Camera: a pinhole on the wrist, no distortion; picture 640 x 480 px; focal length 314.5 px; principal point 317.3 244.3 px. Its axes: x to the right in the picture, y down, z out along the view. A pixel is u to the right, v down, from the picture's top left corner.
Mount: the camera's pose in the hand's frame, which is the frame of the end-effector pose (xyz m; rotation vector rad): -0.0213 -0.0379 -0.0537 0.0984 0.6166 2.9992
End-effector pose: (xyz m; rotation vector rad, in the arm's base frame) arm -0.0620 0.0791 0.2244 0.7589 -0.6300 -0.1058
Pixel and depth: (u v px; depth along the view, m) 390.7 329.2 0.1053
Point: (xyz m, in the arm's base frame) -0.1226 0.0425 0.2217
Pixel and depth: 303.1 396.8 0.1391
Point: -0.1199 -0.0129 0.2448
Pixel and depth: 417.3 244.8 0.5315
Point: -0.4574 -0.0103 0.5190
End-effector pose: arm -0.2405 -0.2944 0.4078 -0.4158 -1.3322 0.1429
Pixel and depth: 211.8 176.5 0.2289
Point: -0.3381 -0.1581 0.4671
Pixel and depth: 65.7 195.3 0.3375
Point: -0.3718 -0.0461 0.6553
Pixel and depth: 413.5 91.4 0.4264
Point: -0.4726 0.0293 0.2354
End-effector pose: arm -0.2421 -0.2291 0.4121 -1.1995 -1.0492 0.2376
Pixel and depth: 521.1 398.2 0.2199
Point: -0.4883 -0.2167 0.3586
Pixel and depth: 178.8 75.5 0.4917
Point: -0.1899 0.2664 0.2230
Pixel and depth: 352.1 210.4 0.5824
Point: -0.5216 0.1443 0.1712
